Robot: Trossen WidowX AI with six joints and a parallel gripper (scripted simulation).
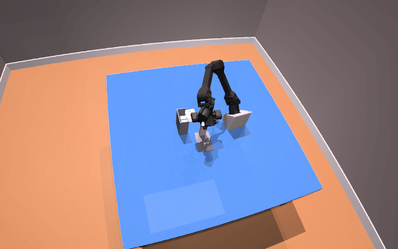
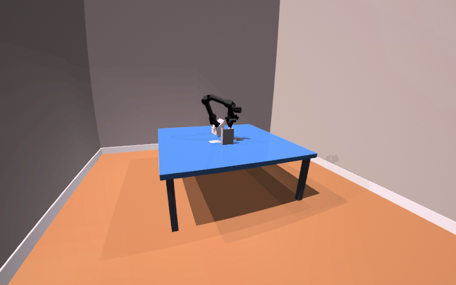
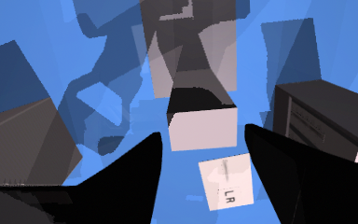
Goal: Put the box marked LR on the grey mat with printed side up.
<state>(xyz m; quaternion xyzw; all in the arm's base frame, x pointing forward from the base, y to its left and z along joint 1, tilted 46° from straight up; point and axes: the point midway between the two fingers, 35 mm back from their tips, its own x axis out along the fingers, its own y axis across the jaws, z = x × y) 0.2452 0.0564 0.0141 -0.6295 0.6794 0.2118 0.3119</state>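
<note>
The white box is 10 mm to the right of my gripper tip and 60 mm below it. Also, from my gripper tip: flat white piece (10 mm ahead, 170 mm to the right, 130 mm below); grey mat (10 mm ahead, 60 mm to the left, 120 mm below).
</note>
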